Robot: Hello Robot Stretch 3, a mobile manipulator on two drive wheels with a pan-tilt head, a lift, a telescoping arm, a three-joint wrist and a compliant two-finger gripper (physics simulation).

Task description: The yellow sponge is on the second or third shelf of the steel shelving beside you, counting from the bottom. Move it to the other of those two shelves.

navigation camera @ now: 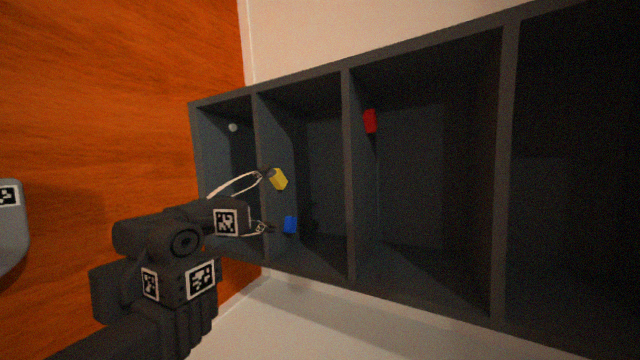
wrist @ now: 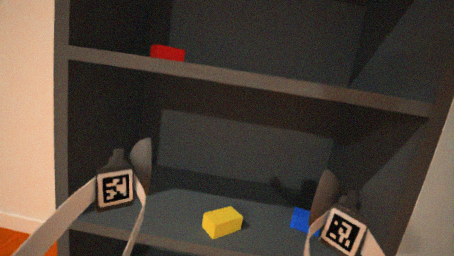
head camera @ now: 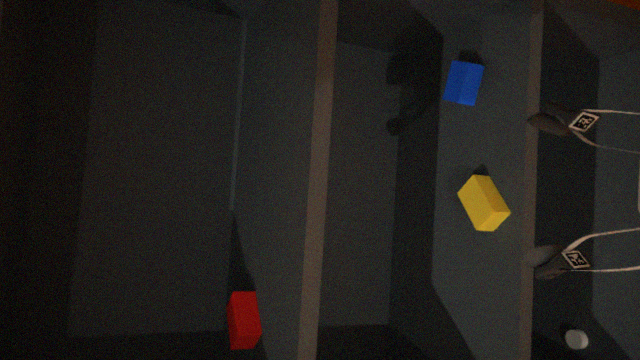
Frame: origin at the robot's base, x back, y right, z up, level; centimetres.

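Seen in the pictures: gripper, fingertip midpoint: (navigation camera: pixel 274 197) (wrist: pixel 233 172) (head camera: pixel 529 189).
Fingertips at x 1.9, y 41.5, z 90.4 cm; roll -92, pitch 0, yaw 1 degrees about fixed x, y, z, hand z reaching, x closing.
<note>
Offsets run from my fingertips to a thing's middle.
The yellow sponge @[dx -1.1, dy +44.3, dz -34.8 cm] (head camera: pixel 484 204) (navigation camera: pixel 278 179) (wrist: pixel 222 222) lies at an angle on the second shelf from the bottom of the steel shelving (head camera: pixel 320 150) (navigation camera: pixel 346 175) (wrist: pixel 225 76). My gripper (head camera: pixel 534 189) (navigation camera: pixel 271 200) (wrist: pixel 233 172) is open and empty, its fingers wide apart at the front of that shelf's bay. In the wrist view the sponge shows lower than the fingertips and sideways between them, farther in. The sponge and the fingers are apart in the head and wrist views.
A blue block @[dx +25.8, dy +53.4, dz -34.8 cm] (head camera: pixel 464 83) (navigation camera: pixel 290 224) (wrist: pixel 300 219) lies on the sponge's shelf, behind the right fingertip in the wrist view. A red block @[dx -27.6, dy +57.6, dz +11.0 cm] (head camera: pixel 243 320) (navigation camera: pixel 370 121) (wrist: pixel 167 53) lies on the third shelf. A small white object @[dx -35.0, dy +57.4, dz -81.5 cm] (head camera: pixel 576 339) (navigation camera: pixel 233 127) is in the bottom bay.
</note>
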